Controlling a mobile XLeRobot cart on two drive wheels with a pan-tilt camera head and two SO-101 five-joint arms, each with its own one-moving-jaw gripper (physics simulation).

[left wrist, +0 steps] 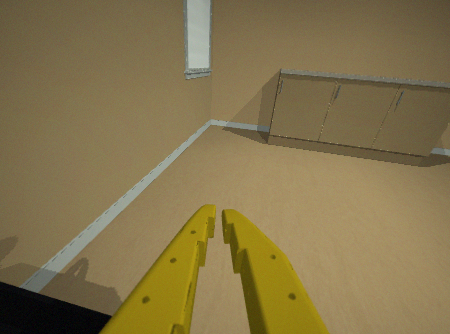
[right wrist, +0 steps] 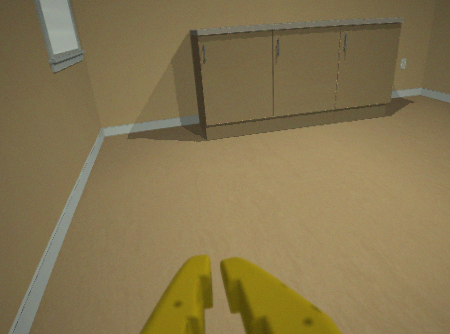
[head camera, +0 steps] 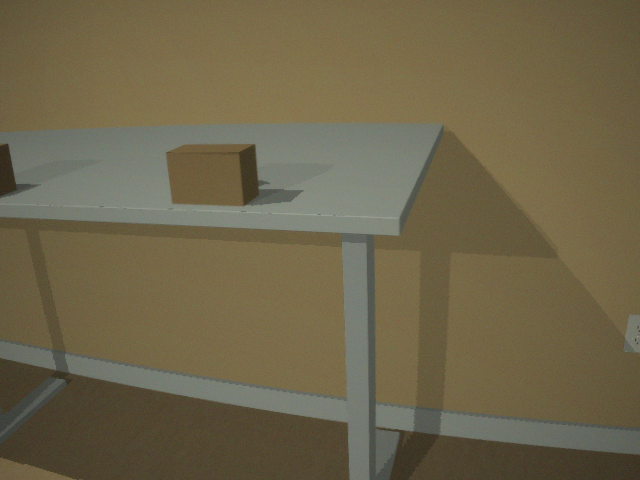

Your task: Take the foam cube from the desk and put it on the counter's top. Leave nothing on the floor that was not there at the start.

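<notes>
The desk (head camera: 356,175) is a pale grey table in the head view. The foam cube does not plainly show; a small dark shadow lies on the desk top just behind the right side of a brown box (head camera: 206,178), and what casts it is hidden. The counter (left wrist: 300,107) (right wrist: 240,75), a wooden cabinet with three doors and a grey top, stands across the room in both wrist views. My left gripper (left wrist: 219,215) is shut and empty, above the floor. My right gripper (right wrist: 215,265) is shut and empty too, above the floor, away from the counter.
Part of a second brown box (head camera: 6,170) shows at the desk's left. A desk leg (head camera: 359,335) stands under the right end. A wall runs behind the desk, with an outlet (head camera: 633,334) at right. A window (left wrist: 198,35) (right wrist: 60,27) is left of the counter.
</notes>
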